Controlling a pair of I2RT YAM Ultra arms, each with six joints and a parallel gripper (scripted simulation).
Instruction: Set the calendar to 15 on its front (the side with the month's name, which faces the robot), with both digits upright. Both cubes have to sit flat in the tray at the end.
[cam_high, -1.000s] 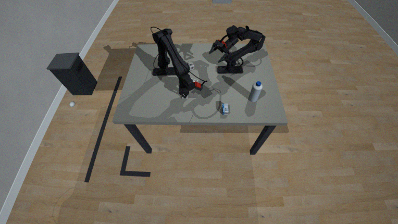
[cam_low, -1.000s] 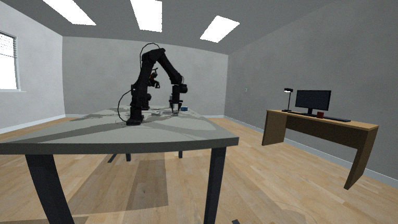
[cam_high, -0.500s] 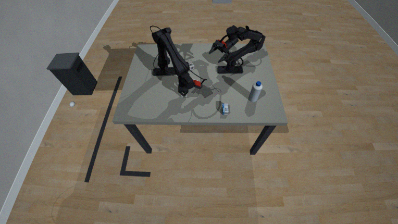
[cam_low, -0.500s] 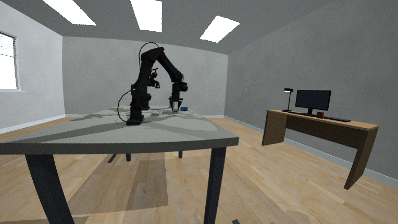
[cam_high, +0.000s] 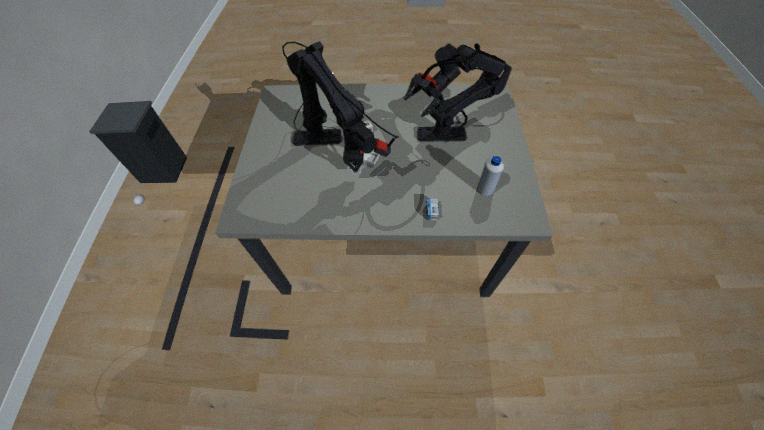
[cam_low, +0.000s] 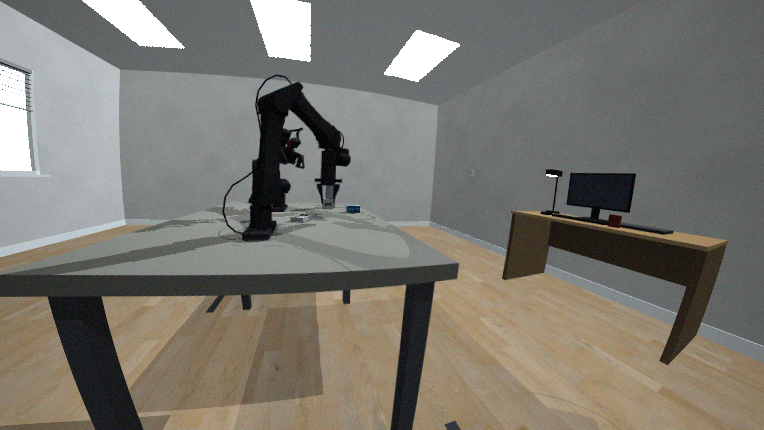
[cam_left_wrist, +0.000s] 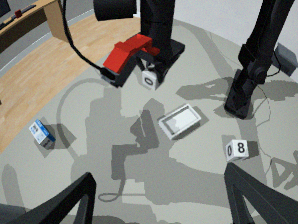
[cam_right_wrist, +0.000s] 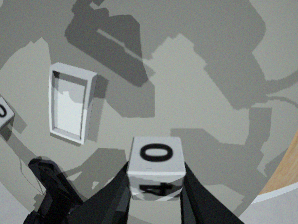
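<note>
Right now the white calendar tray is 100 mm behind my right hand, 70 mm below it and 30 mm to the left of it. The rest, counted from my right hand: white digit cube: 260 mm behind, 60 mm below, 30 mm to the left.
</note>
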